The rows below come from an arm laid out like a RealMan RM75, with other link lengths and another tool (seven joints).
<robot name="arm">
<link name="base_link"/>
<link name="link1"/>
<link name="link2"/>
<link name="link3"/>
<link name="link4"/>
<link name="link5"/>
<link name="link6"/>
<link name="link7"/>
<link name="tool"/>
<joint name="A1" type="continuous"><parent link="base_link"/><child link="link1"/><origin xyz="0 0 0.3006" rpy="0 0 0"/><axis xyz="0 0 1"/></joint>
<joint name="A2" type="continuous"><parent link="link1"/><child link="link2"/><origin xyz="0 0 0" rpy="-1.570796 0 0"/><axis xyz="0 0 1"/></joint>
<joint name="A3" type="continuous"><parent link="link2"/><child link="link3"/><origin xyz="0 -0.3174 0" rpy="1.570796 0 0"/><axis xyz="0 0 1"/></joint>
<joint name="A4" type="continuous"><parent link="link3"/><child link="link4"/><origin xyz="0 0 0" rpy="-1.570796 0 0"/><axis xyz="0 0 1"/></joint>
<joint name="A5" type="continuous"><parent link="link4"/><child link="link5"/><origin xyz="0 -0.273 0" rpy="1.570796 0 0"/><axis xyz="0 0 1"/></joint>
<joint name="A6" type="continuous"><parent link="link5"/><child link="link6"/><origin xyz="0 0 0" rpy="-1.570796 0 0"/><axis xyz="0 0 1"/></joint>
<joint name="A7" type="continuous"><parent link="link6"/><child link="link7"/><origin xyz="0 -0.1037 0" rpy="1.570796 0 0"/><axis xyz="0 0 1"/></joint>
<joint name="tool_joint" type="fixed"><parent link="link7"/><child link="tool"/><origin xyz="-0.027 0 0.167" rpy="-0.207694 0 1.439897"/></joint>
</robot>
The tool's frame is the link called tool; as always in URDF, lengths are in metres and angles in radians. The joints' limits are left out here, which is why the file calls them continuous.
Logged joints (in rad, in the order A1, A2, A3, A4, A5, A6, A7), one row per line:
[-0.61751, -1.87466, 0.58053, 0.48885, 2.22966, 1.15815, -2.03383]
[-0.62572, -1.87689, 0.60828, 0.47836, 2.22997, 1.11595, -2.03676]
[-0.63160, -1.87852, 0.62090, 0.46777, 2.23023, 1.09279, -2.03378]
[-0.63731, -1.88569, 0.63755, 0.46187, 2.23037, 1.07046, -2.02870]
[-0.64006, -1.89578, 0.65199, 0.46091, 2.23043, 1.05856, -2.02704]
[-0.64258, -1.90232, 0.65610, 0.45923, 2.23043, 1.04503, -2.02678]
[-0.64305, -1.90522, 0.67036, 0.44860, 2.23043, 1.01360, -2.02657]
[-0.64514, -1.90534, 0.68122, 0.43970, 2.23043, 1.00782, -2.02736]
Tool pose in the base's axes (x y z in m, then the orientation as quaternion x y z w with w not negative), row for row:
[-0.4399, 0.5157, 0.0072, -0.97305, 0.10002, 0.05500, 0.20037]
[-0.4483, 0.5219, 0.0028, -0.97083, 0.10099, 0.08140, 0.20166]
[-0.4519, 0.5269, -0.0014, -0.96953, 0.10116, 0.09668, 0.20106]
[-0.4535, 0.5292, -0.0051, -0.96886, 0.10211, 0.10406, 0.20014]
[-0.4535, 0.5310, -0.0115, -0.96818, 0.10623, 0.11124, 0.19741]
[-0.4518, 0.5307, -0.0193, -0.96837, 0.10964, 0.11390, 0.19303]
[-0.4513, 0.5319, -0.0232, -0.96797, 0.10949, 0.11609, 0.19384]
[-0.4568, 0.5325, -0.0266, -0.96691, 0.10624, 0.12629, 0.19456]
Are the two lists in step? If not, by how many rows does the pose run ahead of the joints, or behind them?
The pose runs 1 row behind the joints: the pose in row i belongs to the joints in row i - 1.
